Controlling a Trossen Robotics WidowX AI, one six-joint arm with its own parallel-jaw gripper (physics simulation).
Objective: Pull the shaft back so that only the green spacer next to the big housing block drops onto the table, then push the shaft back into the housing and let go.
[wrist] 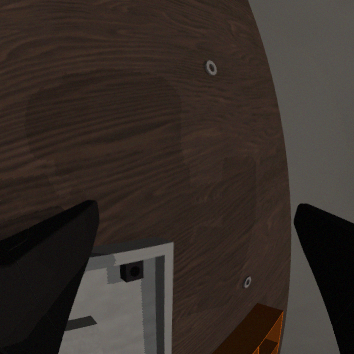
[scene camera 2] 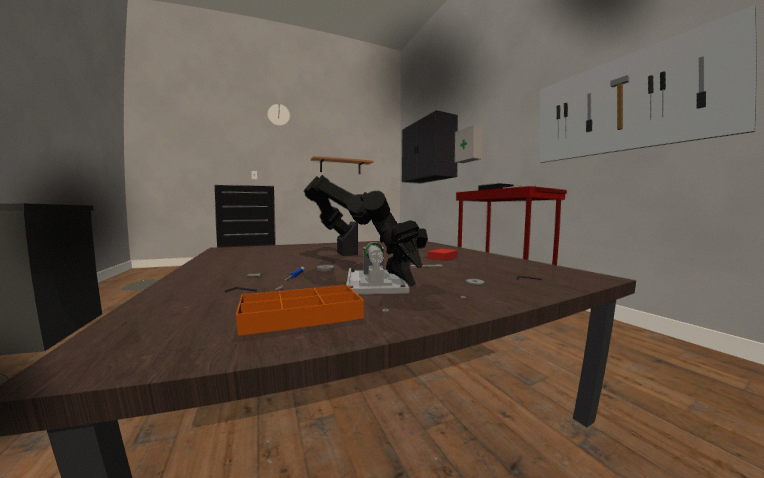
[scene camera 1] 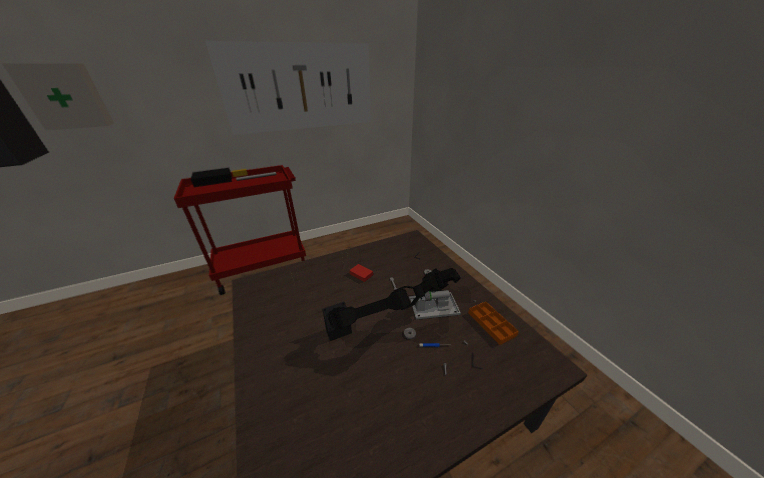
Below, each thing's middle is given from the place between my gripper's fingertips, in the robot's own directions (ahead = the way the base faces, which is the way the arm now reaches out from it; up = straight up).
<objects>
I see the orange compartment tray (scene camera 2: 271, 311) 28 cm to the right of my hand, 3 cm ahead of it and 2 cm below it.
</objects>
